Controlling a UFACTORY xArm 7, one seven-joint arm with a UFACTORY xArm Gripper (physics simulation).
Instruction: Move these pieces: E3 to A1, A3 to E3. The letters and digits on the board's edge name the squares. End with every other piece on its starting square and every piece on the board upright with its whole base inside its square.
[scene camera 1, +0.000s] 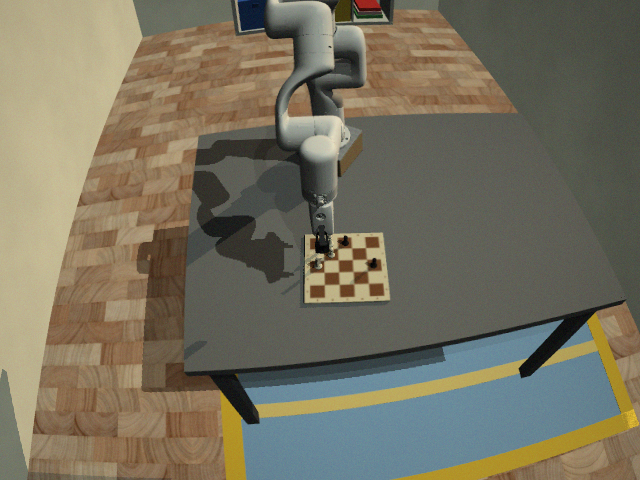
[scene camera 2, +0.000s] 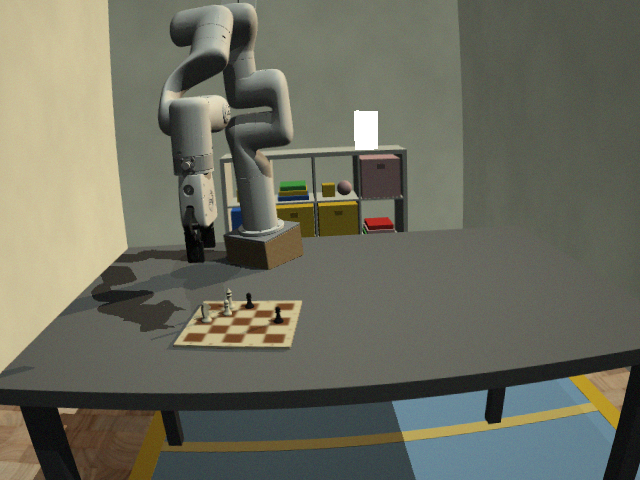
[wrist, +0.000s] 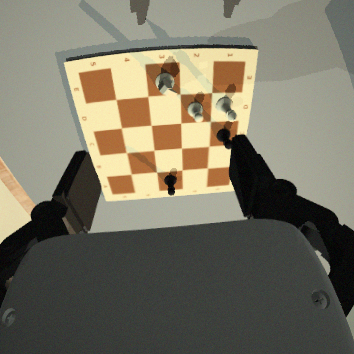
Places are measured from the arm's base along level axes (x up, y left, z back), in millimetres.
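Where they show: gripper, fingertip midpoint: (scene camera 1: 321, 236) (scene camera 2: 202, 254) (wrist: 161, 161); arm's base at its link origin: (scene camera 2: 261, 228).
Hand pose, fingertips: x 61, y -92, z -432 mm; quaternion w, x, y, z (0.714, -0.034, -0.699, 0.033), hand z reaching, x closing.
Observation:
Each offset is from my fingertips to the top centre of the thing. "spot": to the spot under its first point.
A white knight @(dx -102, dy -9, dz +10 mm) (scene camera 1: 317, 262) (scene camera 2: 205, 313) (wrist: 164, 82) stands upright on E3 of the chessboard @(dx -141, dy +63, dz -2 mm) (scene camera 1: 346, 300) (scene camera 2: 233, 346) (wrist: 70, 70). A black pawn @(dx -110, dy +136, dz -12 mm) (scene camera 1: 373, 262) (scene camera 2: 278, 315) (wrist: 170, 182) stands upright on A3. The dark square A1 @(spot: dx -141, dy +150, dz +66 mm) (scene camera 1: 372, 241) (wrist: 218, 177) is empty. My gripper (scene camera 1: 321, 249) (scene camera 2: 202, 253) (wrist: 161, 161) is open and empty, pointing down, high above the table and apart from all pieces. In the first scene view it covers part of the board's D1 and E1 corner.
A white pawn @(dx -110, dy +31, dz +39 mm) (scene camera 1: 331, 252) (scene camera 2: 226, 308) (wrist: 195, 110) stands on D2. A taller white piece @(dx -98, dy +32, dz +76 mm) (scene camera 2: 229, 298) (wrist: 225, 106) stands on D1. Another black pawn @(dx -110, dy +75, dz +73 mm) (scene camera 1: 345, 240) (scene camera 2: 249, 300) (wrist: 224, 136) stands on C1, beside it. The arm's base block (scene camera 1: 351, 153) (scene camera 2: 266, 251) is behind the board.

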